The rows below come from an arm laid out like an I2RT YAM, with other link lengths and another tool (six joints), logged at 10 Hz.
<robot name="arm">
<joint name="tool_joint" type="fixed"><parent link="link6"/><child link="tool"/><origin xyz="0.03 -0.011 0.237" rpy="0.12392 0 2.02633"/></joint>
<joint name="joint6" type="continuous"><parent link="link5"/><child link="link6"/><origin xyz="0 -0.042 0.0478" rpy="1.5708 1.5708 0"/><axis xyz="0 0 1"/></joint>
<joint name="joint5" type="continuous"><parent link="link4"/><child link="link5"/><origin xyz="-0.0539 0.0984 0.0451" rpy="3.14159 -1.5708 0"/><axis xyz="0 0 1"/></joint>
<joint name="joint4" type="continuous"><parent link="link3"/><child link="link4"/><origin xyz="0.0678 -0.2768 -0.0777" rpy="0 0 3.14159"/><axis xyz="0 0 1"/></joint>
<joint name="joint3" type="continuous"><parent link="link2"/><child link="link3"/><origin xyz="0 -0.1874 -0.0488" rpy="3.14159 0 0"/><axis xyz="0 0 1"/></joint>
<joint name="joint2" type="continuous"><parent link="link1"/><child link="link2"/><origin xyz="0.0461 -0.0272 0.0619" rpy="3.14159 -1.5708 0"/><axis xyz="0 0 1"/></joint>
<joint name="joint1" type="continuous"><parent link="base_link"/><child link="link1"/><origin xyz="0 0 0.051" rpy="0 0 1.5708"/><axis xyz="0 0 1"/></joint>
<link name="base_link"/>
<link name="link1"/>
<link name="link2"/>
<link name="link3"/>
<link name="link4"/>
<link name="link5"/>
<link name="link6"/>
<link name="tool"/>
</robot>
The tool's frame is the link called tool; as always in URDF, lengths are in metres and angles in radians. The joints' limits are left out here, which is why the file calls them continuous.
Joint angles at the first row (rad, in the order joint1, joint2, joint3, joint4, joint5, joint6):
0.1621 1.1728 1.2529 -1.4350 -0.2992 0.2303
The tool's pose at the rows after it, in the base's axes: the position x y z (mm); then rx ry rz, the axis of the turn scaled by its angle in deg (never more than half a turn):
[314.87 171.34 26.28 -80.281 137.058 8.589]
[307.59 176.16 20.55 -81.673 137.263 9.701]
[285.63 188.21 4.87 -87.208 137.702 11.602]
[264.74 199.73 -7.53 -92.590 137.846 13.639]
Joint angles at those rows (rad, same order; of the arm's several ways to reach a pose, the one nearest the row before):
0.1632 1.1743 1.2476 -1.4343 -0.3067 0.2282
0.1772 1.1777 1.2350 -1.4372 -0.3114 0.2264
0.2314 1.2044 1.2200 -1.4539 -0.3047 0.2180
0.2844 1.2405 1.2185 -1.4720 -0.3030 0.2107

